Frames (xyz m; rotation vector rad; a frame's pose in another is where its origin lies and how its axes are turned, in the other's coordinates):
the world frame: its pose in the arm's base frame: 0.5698 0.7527 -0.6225 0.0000 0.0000 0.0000
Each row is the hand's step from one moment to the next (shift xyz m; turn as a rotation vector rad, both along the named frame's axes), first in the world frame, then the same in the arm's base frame.
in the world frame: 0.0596 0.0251 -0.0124 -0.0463 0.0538 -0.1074
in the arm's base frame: 0.0596 0.0251 -0.0124 -0.0463 0.0538 -0.1074
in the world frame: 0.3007 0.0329 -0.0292 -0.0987 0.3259 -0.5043
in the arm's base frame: 0.3007 0.0329 -0.0292 -0.0987 0.3259 -0.5043
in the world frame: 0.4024 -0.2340 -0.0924 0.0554 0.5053 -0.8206
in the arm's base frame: 0.4024 -0.2340 -0.0924 0.0554 0.5053 -0.8206
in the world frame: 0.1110 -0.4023 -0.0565 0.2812 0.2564 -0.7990
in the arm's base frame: 0.1110 -0.4023 -0.0565 0.2812 0.2564 -0.7990
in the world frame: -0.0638 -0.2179 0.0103 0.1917 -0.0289 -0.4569
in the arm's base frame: -0.0638 -0.2179 0.0103 0.1917 -0.0289 -0.4569
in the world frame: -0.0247 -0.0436 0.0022 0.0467 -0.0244 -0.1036
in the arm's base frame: -0.0247 -0.0436 0.0022 0.0467 -0.0244 -0.1036
